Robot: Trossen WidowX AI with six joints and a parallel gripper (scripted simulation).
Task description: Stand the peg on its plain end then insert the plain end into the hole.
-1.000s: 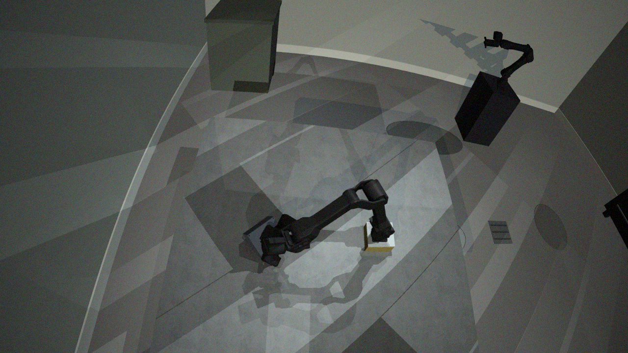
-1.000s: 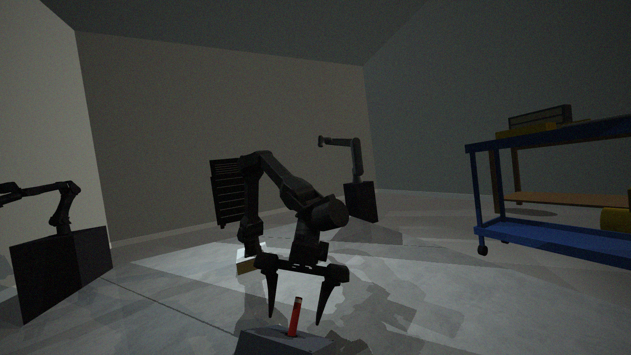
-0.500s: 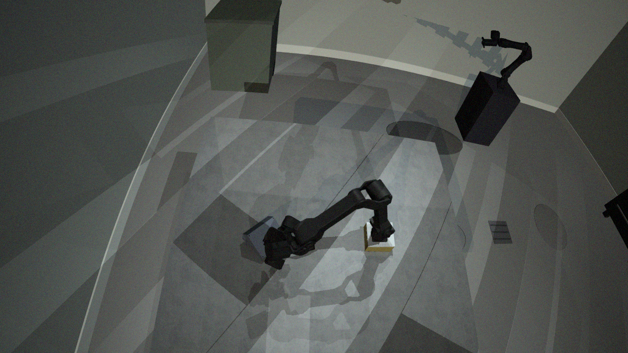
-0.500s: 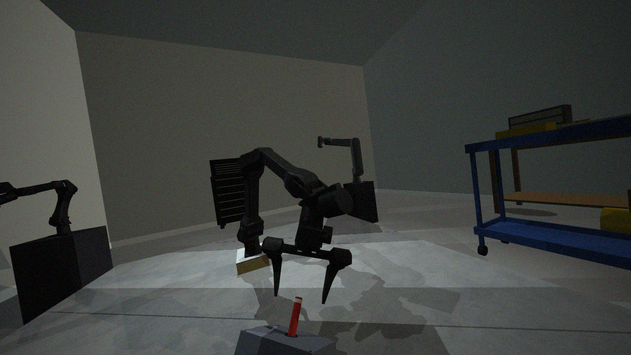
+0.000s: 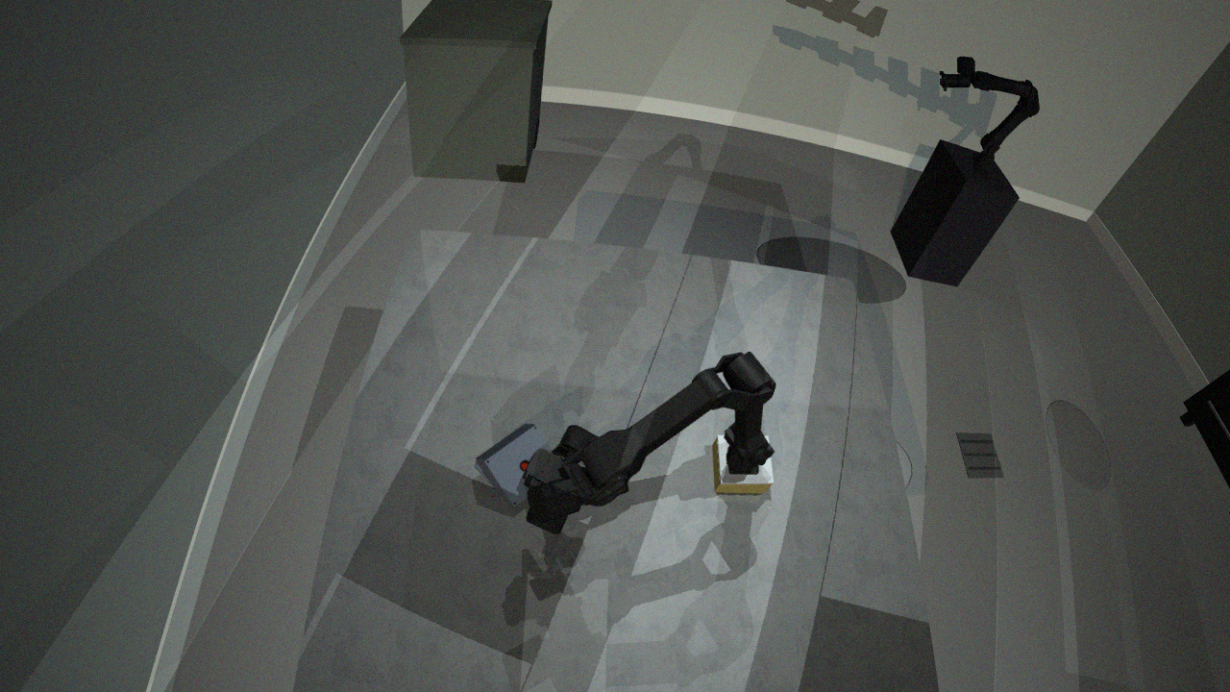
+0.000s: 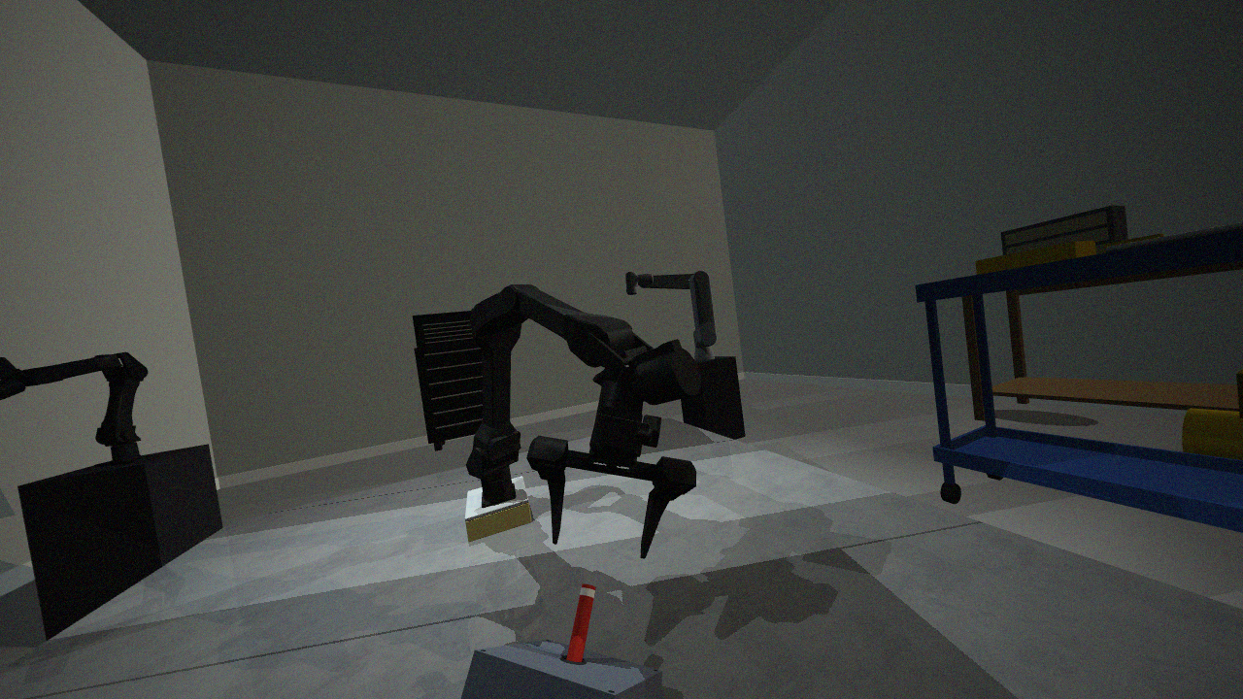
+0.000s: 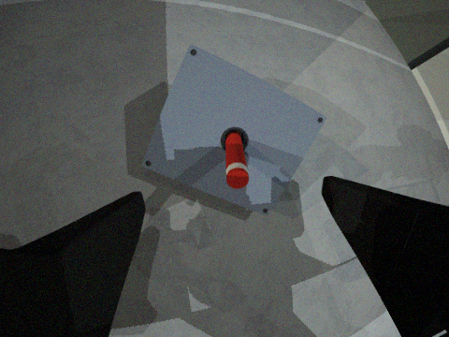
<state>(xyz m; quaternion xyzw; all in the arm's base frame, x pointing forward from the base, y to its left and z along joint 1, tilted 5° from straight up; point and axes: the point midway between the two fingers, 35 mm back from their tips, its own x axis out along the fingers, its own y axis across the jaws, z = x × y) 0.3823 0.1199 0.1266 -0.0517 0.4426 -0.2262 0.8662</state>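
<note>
My gripper tip is 4 cm above the red peg, 3 cm to the left of it and 2 cm short of it. From my gripper tip the other things lie so: sloped panel: 8 cm below, 6 cm to the right, 5 cm ahead.
</note>
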